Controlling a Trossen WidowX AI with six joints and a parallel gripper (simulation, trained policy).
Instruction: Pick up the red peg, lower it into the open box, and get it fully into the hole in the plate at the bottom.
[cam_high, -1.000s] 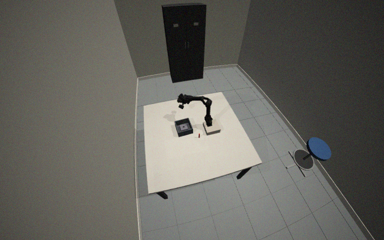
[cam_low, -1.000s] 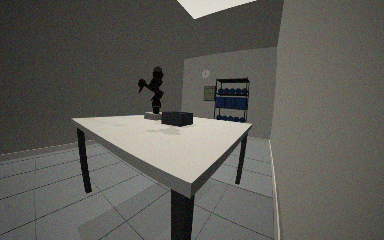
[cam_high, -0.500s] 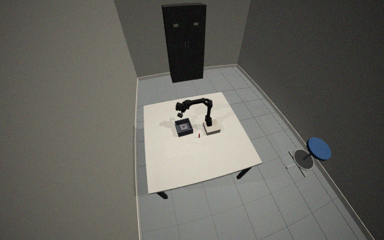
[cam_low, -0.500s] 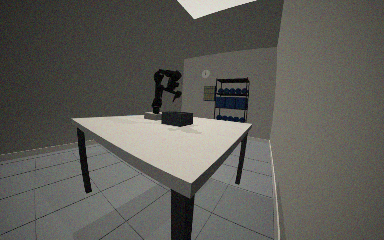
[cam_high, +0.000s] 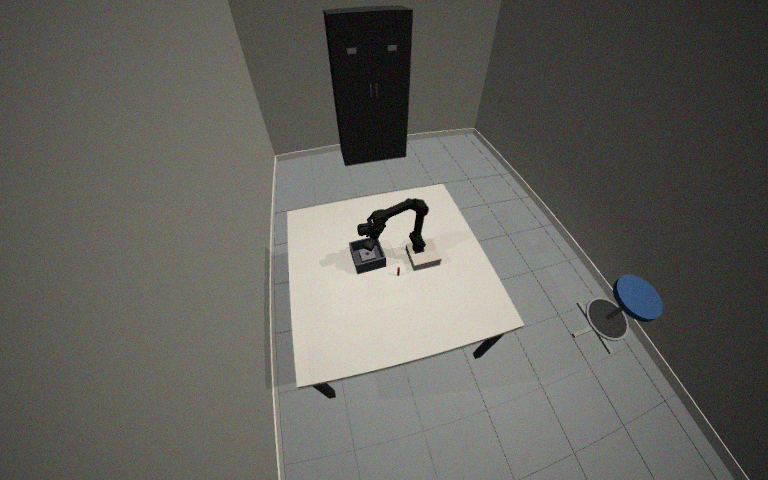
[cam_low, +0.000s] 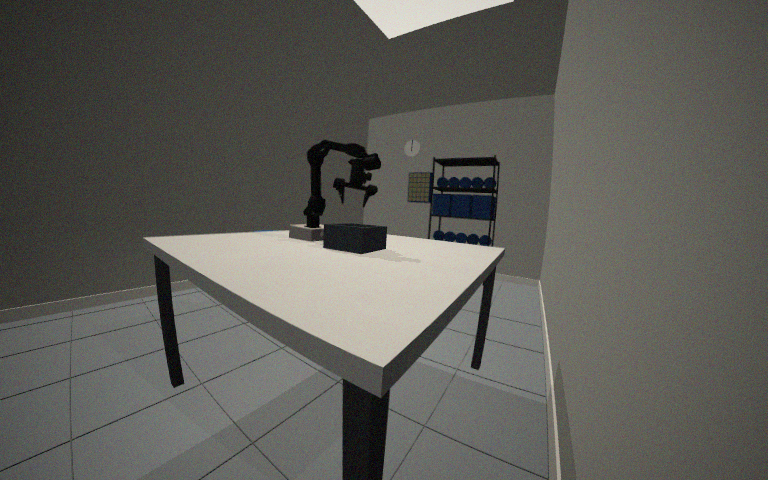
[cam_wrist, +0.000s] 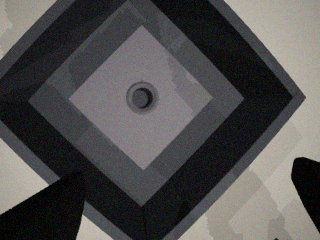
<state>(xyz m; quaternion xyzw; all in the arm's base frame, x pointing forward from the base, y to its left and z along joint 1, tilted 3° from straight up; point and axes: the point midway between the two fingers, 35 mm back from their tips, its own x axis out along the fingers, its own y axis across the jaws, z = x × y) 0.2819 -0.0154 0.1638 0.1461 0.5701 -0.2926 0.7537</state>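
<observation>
Right now the red peg is 13 cm behind my gripper tip, 15 cm to the left of it and 14 cm below it. From my gripper tip the other things lie so: plate (3 cm ahead, 1 cm to the right, 13 cm below); dark box (3 cm ahead, 1 cm to the right, 15 cm below).
</observation>
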